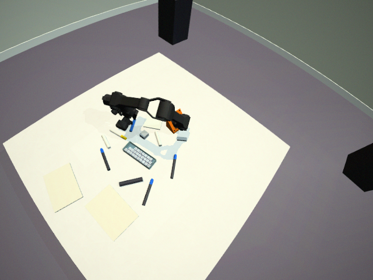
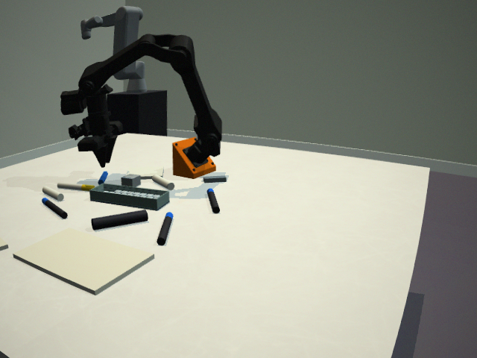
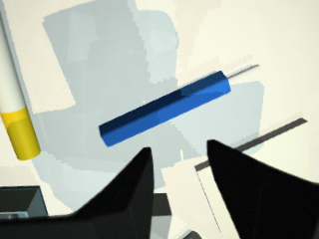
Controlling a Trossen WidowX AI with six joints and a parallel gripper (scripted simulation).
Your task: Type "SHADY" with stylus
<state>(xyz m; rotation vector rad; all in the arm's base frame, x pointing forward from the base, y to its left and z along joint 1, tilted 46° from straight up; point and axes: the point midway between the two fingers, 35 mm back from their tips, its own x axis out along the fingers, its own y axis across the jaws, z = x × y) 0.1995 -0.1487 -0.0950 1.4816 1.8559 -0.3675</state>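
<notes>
My gripper tip is 20 mm past the blue stylus, 30 mm to the left of it and 40 mm above it. The rest, counted from my gripper tip: grey stylus tip: 50 mm behind, 50 mm to the right, 40 mm below; yellow-tipped white pen: 100 mm ahead, 40 mm below; grey cube: 90 mm to the left, 30 mm below.
</notes>
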